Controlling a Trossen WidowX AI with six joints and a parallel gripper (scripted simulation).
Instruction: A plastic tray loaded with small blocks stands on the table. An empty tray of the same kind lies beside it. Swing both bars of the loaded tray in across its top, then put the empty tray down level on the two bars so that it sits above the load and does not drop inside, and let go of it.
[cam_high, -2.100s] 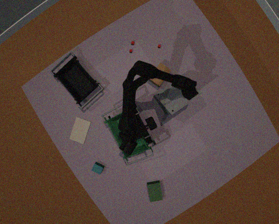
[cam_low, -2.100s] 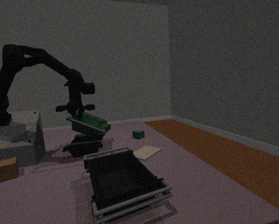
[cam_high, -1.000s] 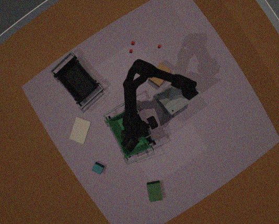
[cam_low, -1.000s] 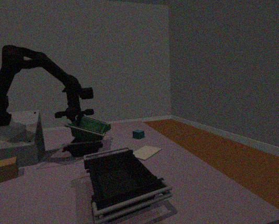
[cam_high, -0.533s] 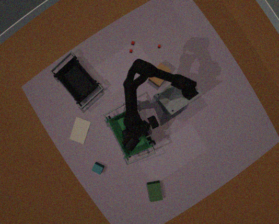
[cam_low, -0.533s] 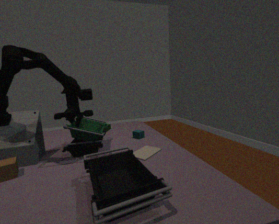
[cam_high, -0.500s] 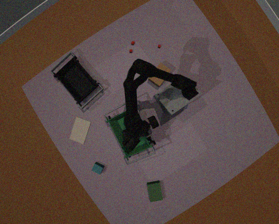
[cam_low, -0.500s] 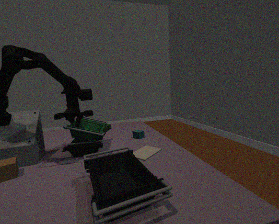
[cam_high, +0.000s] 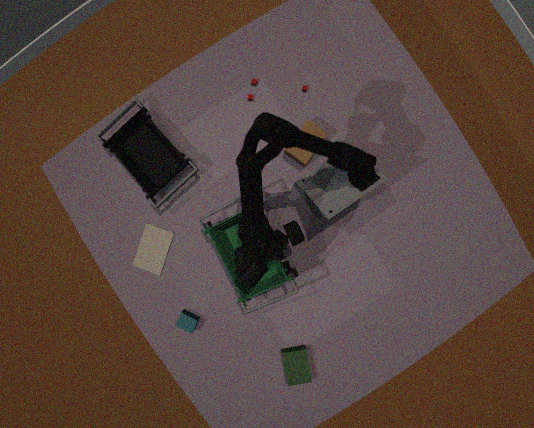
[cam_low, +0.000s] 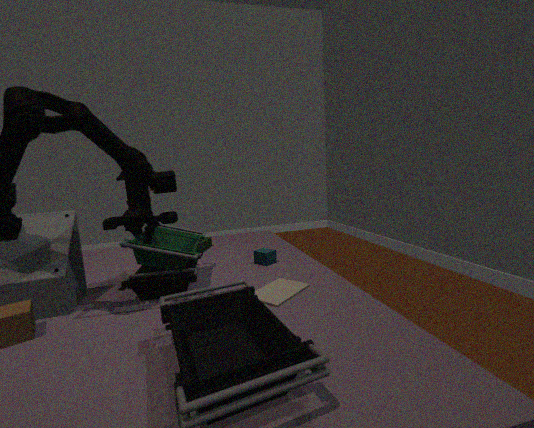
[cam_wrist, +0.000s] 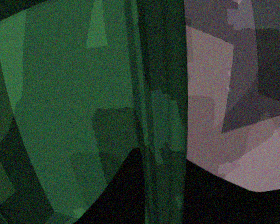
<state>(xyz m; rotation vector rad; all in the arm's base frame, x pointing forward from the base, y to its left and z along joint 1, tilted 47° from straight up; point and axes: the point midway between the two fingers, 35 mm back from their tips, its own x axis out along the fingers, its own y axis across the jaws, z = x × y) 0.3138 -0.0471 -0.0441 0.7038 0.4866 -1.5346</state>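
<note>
The green tray is 70 mm ahead of my gripper tip, 10 mm to the right of it and 10 mm above it. The rest, counted from my gripper tip: cream card (330 mm ahead, 190 mm to the right, 110 mm below); then teal cube (370 mm ahead, 70 mm to the left, 90 mm below); then tan box (270 mm behind, 190 mm to the right, 80 mm below).
</note>
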